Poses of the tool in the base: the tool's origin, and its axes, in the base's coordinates. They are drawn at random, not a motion.
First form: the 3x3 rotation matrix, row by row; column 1 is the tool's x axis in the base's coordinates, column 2 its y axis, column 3 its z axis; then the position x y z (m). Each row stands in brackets.
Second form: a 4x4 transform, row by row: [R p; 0 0 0 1], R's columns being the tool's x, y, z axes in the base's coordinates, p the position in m. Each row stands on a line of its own. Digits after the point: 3 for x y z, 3 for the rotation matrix.
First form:
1: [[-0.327, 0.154, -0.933], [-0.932, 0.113, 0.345], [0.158, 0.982, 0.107]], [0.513, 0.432, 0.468]
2: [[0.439, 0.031, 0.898], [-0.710, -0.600, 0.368], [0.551, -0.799, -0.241]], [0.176, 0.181, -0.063]
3: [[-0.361, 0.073, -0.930], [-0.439, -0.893, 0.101], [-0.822, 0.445, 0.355]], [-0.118, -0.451, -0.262]
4: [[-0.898, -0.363, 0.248], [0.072, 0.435, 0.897], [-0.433, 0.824, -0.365]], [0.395, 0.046, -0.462]
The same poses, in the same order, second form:
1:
-0.327, 0.154, -0.933, 0.513
-0.932, 0.113, 0.345, 0.432
0.158, 0.982, 0.107, 0.468
0, 0, 0, 1

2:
0.439, 0.031, 0.898, 0.176
-0.710, -0.600, 0.368, 0.181
0.551, -0.799, -0.241, -0.063
0, 0, 0, 1

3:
-0.361, 0.073, -0.930, -0.118
-0.439, -0.893, 0.101, -0.451
-0.822, 0.445, 0.355, -0.262
0, 0, 0, 1

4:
-0.898, -0.363, 0.248, 0.395
0.072, 0.435, 0.897, 0.046
-0.433, 0.824, -0.365, -0.462
0, 0, 0, 1

